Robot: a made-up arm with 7 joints.
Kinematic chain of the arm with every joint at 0, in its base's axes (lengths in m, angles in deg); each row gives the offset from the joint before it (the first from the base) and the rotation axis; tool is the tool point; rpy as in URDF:
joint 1: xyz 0 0 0.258 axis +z
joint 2: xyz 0 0 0 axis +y
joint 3: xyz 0 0 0.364 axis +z
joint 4: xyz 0.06 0 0 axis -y
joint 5: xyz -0.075 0 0.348 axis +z
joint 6: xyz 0 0 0 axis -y
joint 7: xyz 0.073 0 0 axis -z
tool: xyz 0 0 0 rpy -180 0 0
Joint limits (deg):
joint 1: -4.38..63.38
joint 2: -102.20..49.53
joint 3: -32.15..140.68
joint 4: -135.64..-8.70
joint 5: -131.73..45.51
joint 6: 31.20..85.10
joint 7: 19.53..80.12
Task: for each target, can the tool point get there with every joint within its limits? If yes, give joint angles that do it. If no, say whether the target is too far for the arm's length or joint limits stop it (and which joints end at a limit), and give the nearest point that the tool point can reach.
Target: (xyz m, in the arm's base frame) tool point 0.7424 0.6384 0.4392
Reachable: no: too far | nearest point 0.5641 0.4851 0.4425 | short by 0.235 m
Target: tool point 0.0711 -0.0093 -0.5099
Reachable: no: joint limits stop it (at a limit: joint 1, joint 2, joint 3, joint 5) | nearest point -0.0920 0.2322 -0.1159 | short by 0.490 m
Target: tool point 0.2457 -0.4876 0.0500
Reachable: no: joint limits stop it (at a limit: joint 1, joint 2, joint 3) | nearest point 0.3042 -0.2867 0.1179 | short by 0.220 m
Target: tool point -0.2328 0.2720 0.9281
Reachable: yes | joints 2.24 -12.72 114.17 -44.23 -90.27 44.51 46.88
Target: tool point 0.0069 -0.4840 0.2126
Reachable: no: joint limits stop it (at a limit: joint 1, joint 2, joint 3, joint 6) | nearest point -0.0549 -0.6766 0.4224 | short by 0.291 m
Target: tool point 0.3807 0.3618 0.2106
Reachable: yes | joints 56.23 33.77 -11.48 -115.95 -80.31 71.32 40.11
